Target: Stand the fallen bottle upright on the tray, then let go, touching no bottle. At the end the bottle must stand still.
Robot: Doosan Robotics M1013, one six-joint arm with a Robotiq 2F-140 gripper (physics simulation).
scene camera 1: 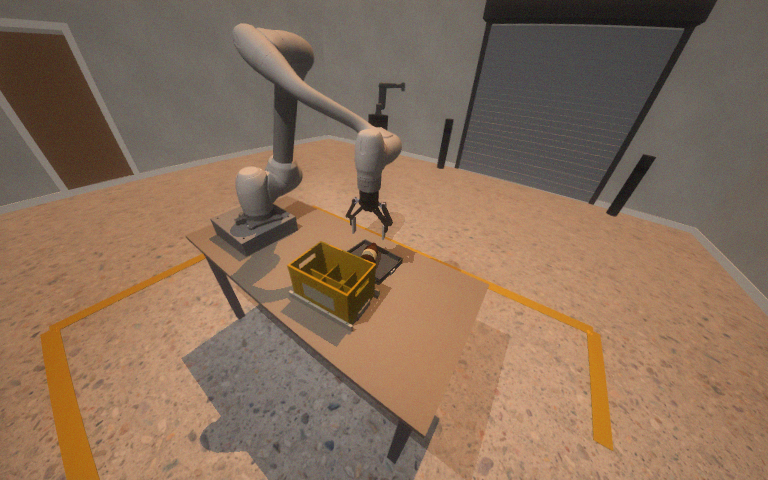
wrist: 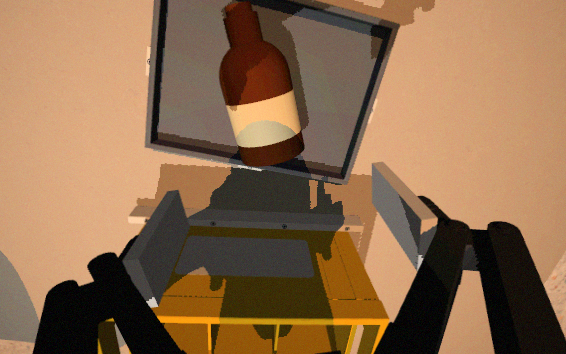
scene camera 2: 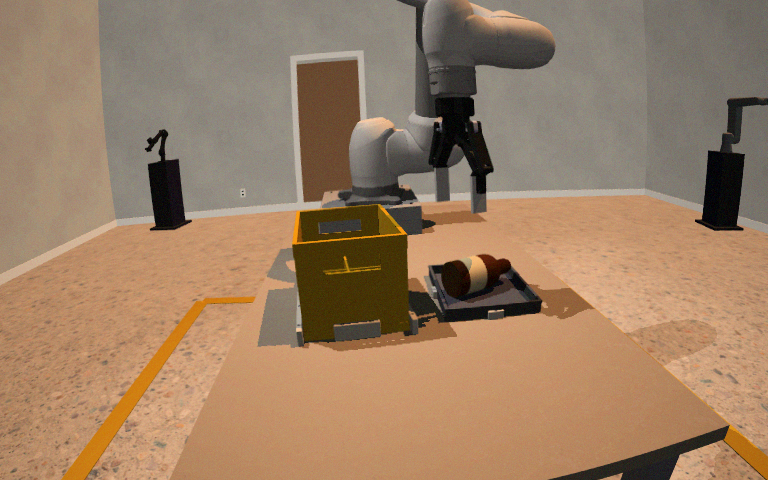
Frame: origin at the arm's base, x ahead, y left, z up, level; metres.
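Where they show: gripper, fingertip midpoint: (scene camera 1: 368, 235) (wrist: 277, 196) (scene camera 2: 459, 206); arm's base, link origin: (scene camera 1: 260, 217) (scene camera 2: 376, 198).
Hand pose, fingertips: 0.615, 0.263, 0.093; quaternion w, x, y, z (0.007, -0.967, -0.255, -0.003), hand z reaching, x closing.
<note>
Each offset is from my fingertips to the top centre of the thing, as dx, dy, dz. Level surfaces: height alone.
The brown bottle @[-0.035, +0.046, -0.111] (scene camera 1: 370, 253) (scene camera 2: 475, 275) (wrist: 262, 95) with a cream label lies on its side in the dark, low-rimmed tray @[-0.025, +0.046, -0.164] (scene camera 1: 389, 261) (scene camera 2: 464, 312) (wrist: 190, 90). Its base is at the tray side facing the yellow crate, and its neck points away from the crate. In the wrist view the neck is at the top and the base is near the lower rim; whether it touches that rim is unclear. My gripper (scene camera 1: 368, 230) (scene camera 2: 460, 200) (wrist: 277, 196) is open and empty, pointing down. It hangs above the table, clear of the bottle and higher than the crate top.
A yellow divided crate @[+0.047, -0.220, -0.015] (scene camera 1: 339, 306) (scene camera 2: 351, 294) (wrist: 350, 310) stands beside the tray, held by grey rails. The table @[dz -0.190] (scene camera 1: 430, 328) (scene camera 2: 396, 407) (wrist: 75, 125) carries both and the arm's base (scene camera 1: 254, 229). In the wrist view the crate is below the tray, between the fingers.
</note>
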